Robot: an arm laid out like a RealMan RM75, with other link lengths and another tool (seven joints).
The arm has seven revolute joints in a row. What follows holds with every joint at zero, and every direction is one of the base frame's. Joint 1 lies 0.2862 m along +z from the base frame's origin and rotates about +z. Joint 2 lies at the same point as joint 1 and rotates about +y. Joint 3 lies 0.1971 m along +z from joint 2 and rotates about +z. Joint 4 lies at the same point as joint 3 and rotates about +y. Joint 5 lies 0.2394 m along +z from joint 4 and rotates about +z. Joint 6 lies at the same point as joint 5 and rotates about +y. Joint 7 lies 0.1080 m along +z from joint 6 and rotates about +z. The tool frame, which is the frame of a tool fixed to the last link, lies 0.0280 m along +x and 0.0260 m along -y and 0.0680 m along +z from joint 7; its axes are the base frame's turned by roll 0.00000, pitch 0.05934 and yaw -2.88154 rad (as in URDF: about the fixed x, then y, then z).
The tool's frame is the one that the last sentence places.
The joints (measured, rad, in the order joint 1, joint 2, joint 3, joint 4, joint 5, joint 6, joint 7), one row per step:
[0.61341 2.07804 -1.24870 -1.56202 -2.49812 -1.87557 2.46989]
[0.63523 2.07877 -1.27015 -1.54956 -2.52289 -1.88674 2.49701]
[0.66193 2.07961 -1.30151 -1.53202 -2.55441 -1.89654 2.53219]
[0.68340 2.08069 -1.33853 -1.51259 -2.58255 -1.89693 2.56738]
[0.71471 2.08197 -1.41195 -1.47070 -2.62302 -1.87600 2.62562]
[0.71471 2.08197 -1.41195 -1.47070 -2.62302 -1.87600 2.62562]
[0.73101 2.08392 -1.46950 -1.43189 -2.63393 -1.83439 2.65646]
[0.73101 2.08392 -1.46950 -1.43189 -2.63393 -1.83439 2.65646]
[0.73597 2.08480 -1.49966 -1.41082 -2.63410 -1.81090 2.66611]
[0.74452 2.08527 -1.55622 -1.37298 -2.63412 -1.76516 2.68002]
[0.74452 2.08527 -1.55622 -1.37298 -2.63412 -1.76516 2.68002]
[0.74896 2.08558 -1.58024 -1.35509 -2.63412 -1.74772 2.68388]
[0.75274 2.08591 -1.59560 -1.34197 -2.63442 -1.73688 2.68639]
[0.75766 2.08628 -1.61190 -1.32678 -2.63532 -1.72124 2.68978]
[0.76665 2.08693 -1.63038 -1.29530 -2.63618 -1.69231 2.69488]
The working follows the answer.
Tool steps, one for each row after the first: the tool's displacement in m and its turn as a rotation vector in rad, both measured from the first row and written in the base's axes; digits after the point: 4 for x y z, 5 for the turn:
[-0.0023 -0.0009 -0.0029 -0.01174 -0.03272 -0.01390]
[-0.0050 -0.0019 -0.0070 -0.02344 -0.07692 -0.03002]
[-0.0068 -0.0026 -0.0124 -0.03073 -0.11979 -0.04415]
[-0.0087 -0.0025 -0.0244 -0.03475 -0.18935 -0.05936]
[-0.0087 -0.0025 -0.0244 -0.03475 -0.18935 -0.05936]
[-0.0097 -0.0008 -0.0375 -0.03630 -0.21954 -0.05407]
[-0.0097 -0.0008 -0.0375 -0.03630 -0.21954 -0.05407]
[-0.0093 -0.0005 -0.0450 -0.04184 -0.23121 -0.04797]
[-0.0081 0.0002 -0.0585 -0.05070 -0.25340 -0.03129]
[-0.0081 0.0002 -0.0585 -0.05070 -0.25340 -0.03129]
[-0.0071 0.0000 -0.0642 -0.05743 -0.26471 -0.02389]
[-0.0062 -0.0001 -0.0679 -0.06239 -0.27295 -0.01974]
[-0.0055 0.0004 -0.0720 -0.06425 -0.28060 -0.01419]
[-0.0029 0.0021 -0.0783 -0.06336 -0.28848 -0.01223]

Tool pose at each row, in the base's axes (x y z in m, rotation vector in rad; rounded; the steps above come from the unrounded poses):
[0.1388 0.3331 0.1062 1.14792 2.64658 0.40175]
[0.1366 0.3322 0.1033 1.14573 2.60808 0.39848]
[0.1339 0.3313 0.0992 1.14029 2.55835 0.40004]
[0.1320 0.3305 0.0938 1.13398 2.51162 0.40698]
[0.1301 0.3306 0.0819 1.11609 2.44178 0.42906]
[0.1301 0.3306 0.0819 1.11609 2.44178 0.42906]
[0.1291 0.3323 0.0687 1.09410 2.41933 0.44065]
[0.1291 0.3323 0.0687 1.09410 2.41933 0.44065]
[0.1295 0.3326 0.0612 1.07943 2.41286 0.43941]
[0.1307 0.3333 0.0478 1.04614 2.40376 0.44007]
[0.1307 0.3333 0.0478 1.04614 2.40376 0.44007]
[0.1318 0.3332 0.0421 1.02993 2.39810 0.43735]
[0.1326 0.3330 0.0384 1.01962 2.39315 0.43508]
[0.1334 0.3335 0.0342 1.00880 2.38984 0.43677]
[0.1359 0.3353 0.0279 1.00290 2.38431 0.44140]

